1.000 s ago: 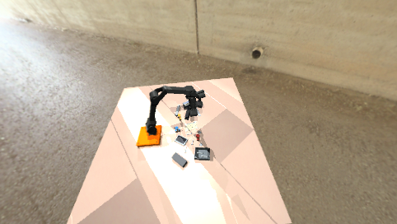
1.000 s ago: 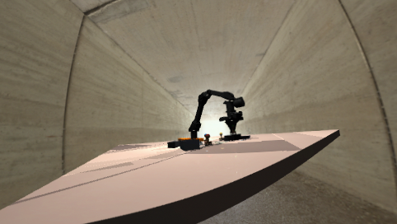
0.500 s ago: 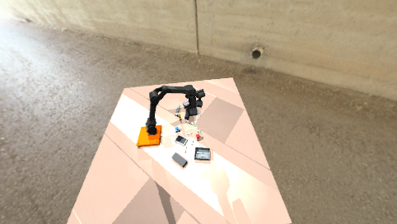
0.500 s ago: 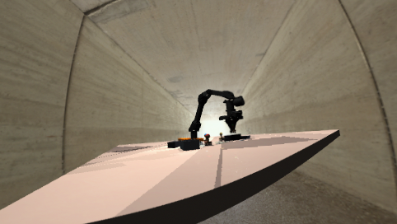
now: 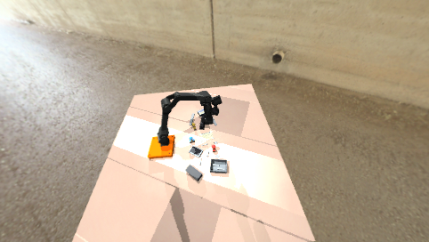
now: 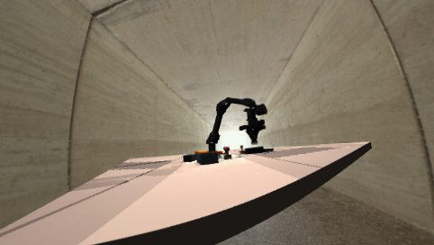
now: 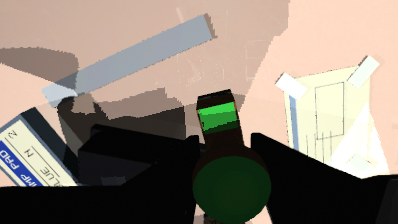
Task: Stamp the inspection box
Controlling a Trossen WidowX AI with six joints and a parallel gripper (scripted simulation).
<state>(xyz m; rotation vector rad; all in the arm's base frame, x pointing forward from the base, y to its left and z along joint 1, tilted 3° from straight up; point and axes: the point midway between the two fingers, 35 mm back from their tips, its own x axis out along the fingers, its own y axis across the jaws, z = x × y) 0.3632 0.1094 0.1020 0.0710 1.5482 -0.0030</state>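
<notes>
Right now my gripper tip is 220 mm to the left of the ink pad, 130 mm past it and 80 mm above it. From my gripper tip the other things lie so: grey-blue strip: 80 mm below, 70 mm to the left, 30 mm ahead; then card: 90 mm to the right, 80 mm below, 40 mm behind; then green-knobbed pass stamp: right at my gripper tip.
</notes>
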